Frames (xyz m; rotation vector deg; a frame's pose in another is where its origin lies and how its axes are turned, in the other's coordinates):
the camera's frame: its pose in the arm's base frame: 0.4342 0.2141 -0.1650 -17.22 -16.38 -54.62
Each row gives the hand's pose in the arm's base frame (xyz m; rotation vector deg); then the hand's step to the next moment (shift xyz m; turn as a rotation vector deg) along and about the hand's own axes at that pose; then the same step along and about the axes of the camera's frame.
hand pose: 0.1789 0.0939 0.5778 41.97 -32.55 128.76
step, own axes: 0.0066 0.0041 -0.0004 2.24 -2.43 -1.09
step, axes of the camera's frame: -0.0032 -0.0059 0.0039 -2.06 1.71 2.22
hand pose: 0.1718 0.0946 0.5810 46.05 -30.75 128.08
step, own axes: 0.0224 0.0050 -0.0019 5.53 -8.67 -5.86
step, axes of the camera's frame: -0.0107 -0.0114 0.0169 -8.12 7.01 4.99
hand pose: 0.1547 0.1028 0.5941 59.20 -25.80 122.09
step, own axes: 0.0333 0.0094 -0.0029 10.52 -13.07 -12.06
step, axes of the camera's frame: -0.0111 -0.0162 0.0287 -15.93 9.95 8.61
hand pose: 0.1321 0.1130 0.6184 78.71 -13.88 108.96
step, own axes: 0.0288 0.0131 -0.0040 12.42 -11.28 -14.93
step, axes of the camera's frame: -0.0034 -0.0126 0.0291 -18.44 7.55 10.36
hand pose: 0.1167 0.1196 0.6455 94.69 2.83 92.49
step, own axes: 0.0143 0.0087 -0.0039 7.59 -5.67 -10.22
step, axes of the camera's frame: 0.0003 -0.0040 0.0167 -11.71 3.13 6.87
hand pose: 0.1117 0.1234 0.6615 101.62 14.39 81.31
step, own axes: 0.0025 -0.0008 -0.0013 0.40 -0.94 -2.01
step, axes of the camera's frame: -0.0015 0.0013 0.0021 -2.20 -0.08 0.50
